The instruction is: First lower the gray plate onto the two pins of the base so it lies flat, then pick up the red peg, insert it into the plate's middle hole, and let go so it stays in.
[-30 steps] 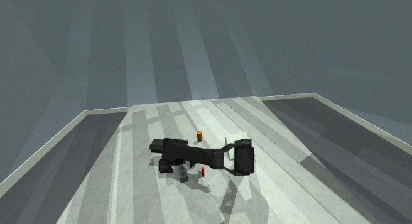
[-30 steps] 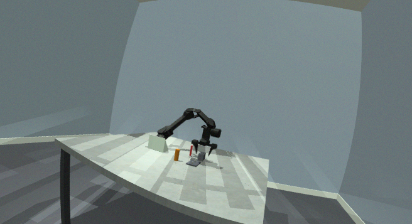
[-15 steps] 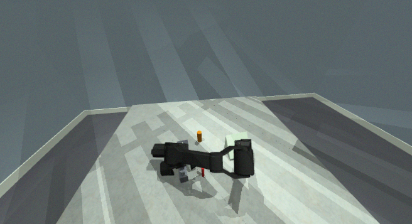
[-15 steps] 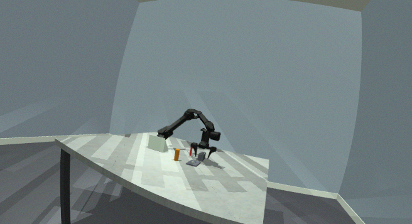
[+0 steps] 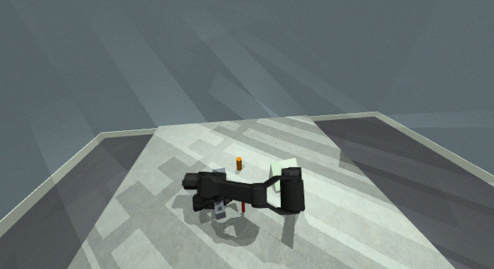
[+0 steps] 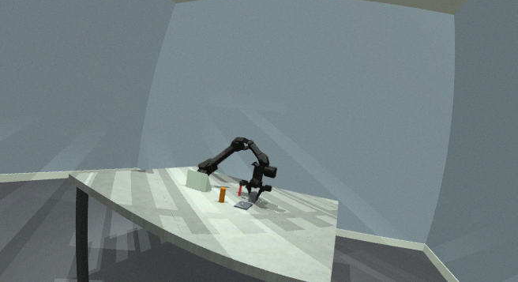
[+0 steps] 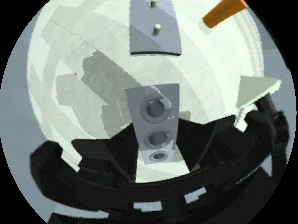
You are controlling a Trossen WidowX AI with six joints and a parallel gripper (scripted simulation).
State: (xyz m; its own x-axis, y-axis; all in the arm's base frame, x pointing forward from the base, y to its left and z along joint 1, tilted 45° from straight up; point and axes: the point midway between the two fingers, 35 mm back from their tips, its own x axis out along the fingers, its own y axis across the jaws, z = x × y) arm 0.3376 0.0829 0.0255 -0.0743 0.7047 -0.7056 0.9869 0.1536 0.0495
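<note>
My gripper tip is 10 cm past the red peg, 3 cm to the right of it and 3 cm below it. From my gripper tip the other things lie so: orange cylinder: 11 cm behind, 20 cm to the right, 3 cm above; gray plate: 3 cm above.
</note>
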